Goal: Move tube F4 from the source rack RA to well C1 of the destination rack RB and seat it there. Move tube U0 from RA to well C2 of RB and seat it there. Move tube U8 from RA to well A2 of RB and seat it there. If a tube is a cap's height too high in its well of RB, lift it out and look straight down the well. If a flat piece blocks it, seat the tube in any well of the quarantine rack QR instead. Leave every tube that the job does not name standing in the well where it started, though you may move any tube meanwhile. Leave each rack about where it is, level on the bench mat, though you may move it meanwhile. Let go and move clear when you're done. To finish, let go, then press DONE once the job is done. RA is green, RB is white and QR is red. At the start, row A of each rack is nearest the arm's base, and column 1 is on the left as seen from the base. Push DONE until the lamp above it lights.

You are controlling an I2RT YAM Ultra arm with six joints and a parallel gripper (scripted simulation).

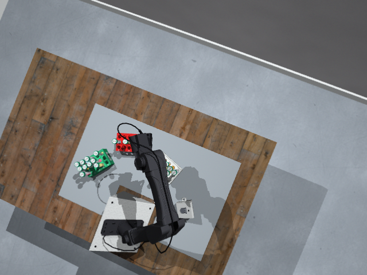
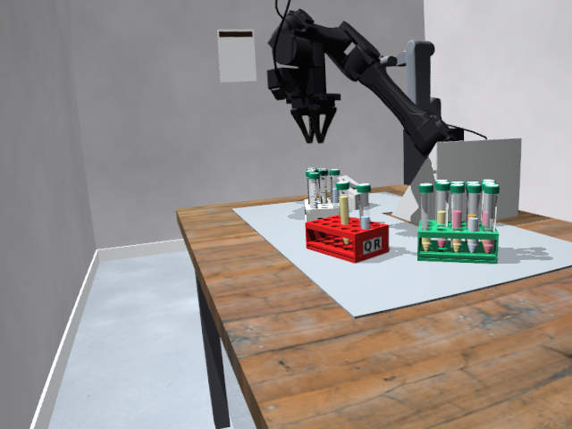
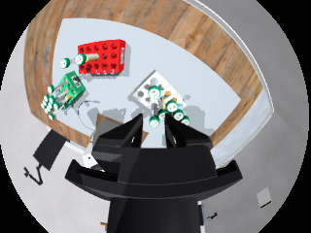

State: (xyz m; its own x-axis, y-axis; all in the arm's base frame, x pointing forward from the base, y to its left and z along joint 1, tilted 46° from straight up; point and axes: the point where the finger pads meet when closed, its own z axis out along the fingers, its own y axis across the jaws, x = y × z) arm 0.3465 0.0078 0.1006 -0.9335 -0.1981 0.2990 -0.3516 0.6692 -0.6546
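Now: hand 170 mm to the right of the tube with yellow filling, 130 mm above it and 30 mm short of it. Also, from my hand: red rack QR (170 mm to the left, 170 mm below, 30 mm ahead); then tube (210 mm to the left, 130 mm below, 20 mm ahead); then white rack RB (170 mm below, 30 mm to the right, 30 mm behind).
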